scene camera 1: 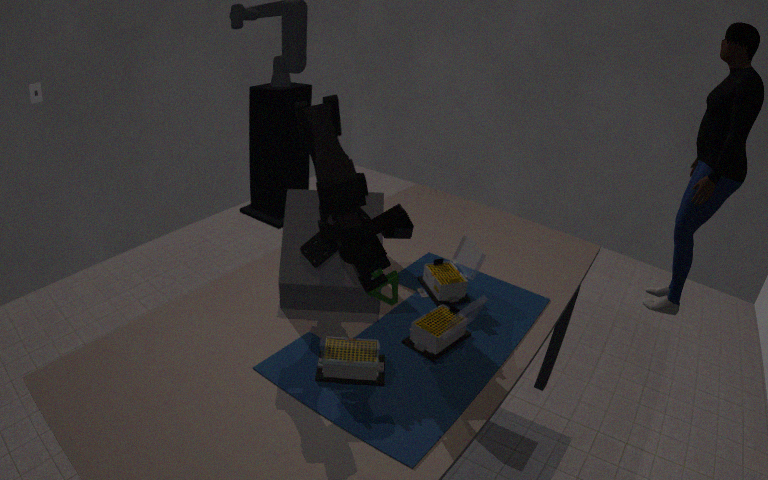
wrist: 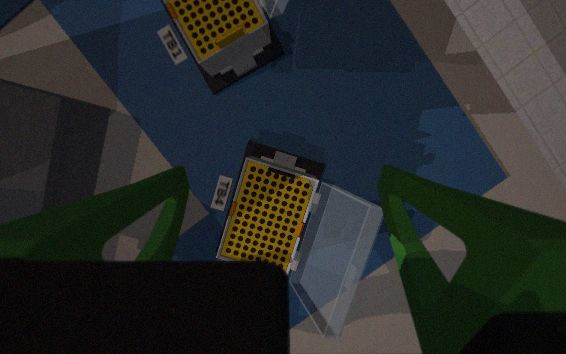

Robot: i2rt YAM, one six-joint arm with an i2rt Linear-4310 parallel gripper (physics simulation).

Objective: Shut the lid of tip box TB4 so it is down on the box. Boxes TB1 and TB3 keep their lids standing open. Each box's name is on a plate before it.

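Places are measured from the arm's base along level axes (x ahead, y left, z up), in metres.
Where they show: gripper, between the fingertips: (scene camera 1: 387, 290) (wrist: 283, 176).
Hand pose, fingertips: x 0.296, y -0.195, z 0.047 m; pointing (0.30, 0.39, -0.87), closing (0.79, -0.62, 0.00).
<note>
Each offset is from my fingertips to the top centre of the thing. "spot": to the spot under its first point. Level surfaces: height alone.
Box TB4 {0.063 m back, 0.031 m right, 0.159 m down} (scene camera 1: 350, 371) (wrist: 270, 215), a white box with a yellow hole grid, is nearest scene camera 1; its nameplate {spot: 0.094 m back, 0.014 m left, 0.223 m down} (wrist: 221, 193) is at its left in the wrist view. Its clear lid {spot: 0.004 m back, 0.094 m right, 0.121 m down} (wrist: 340, 240) stands open on the side away from the plate. Box TB1 {0.045 m ahead, 0.188 m left, 0.150 m down} (scene camera 1: 434, 335) (wrist: 220, 27) is the middle box; its lid {0.111 m ahead, 0.177 m left, 0.071 m down} (scene camera 1: 473, 308) (wrist: 276, 6) stands open. Box TB3 {0.065 m back, 0.394 m left, 0.159 m down} (scene camera 1: 446, 289), the farthest, has its lid {spot: 0.021 m back, 0.465 m left, 0.127 m down} (scene camera 1: 468, 257) standing open. My gripper (scene camera 1: 384, 289) (wrist: 283, 176) is open and empty, above the boxes, with TB4 between its green fingers in the wrist view.
The boxes stand on dark bases on a blue mat {0.225 m down} (scene camera 1: 412, 444) (wrist: 350, 105) on the table {0.228 m down} (scene camera 1: 198, 396). A grey block (scene camera 1: 325, 297) under the arm stands beside the mat. Another arm (scene camera 1: 293, 45) on a black pedestal (scene camera 1: 277, 147) and a person (scene camera 1: 730, 113) are beyond the table.
</note>
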